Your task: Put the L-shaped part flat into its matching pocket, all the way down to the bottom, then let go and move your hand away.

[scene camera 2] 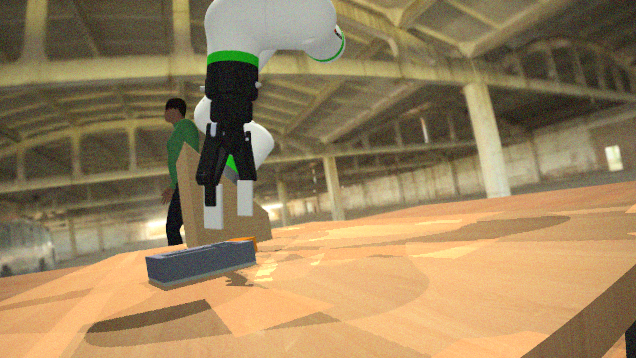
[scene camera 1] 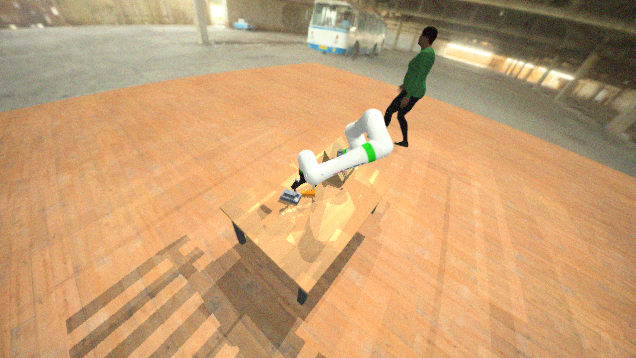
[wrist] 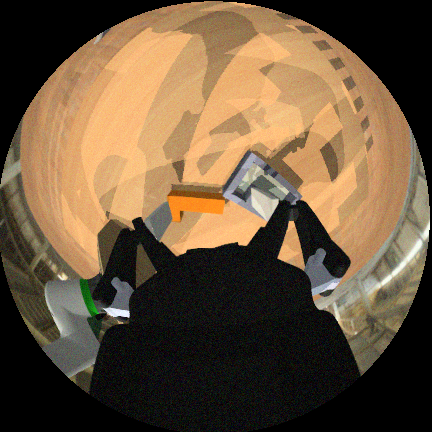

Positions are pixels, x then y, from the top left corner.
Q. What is my gripper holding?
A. Nothing.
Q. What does the orange L-shaped part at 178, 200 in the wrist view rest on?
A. The table.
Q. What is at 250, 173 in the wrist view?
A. A grey pocket block.
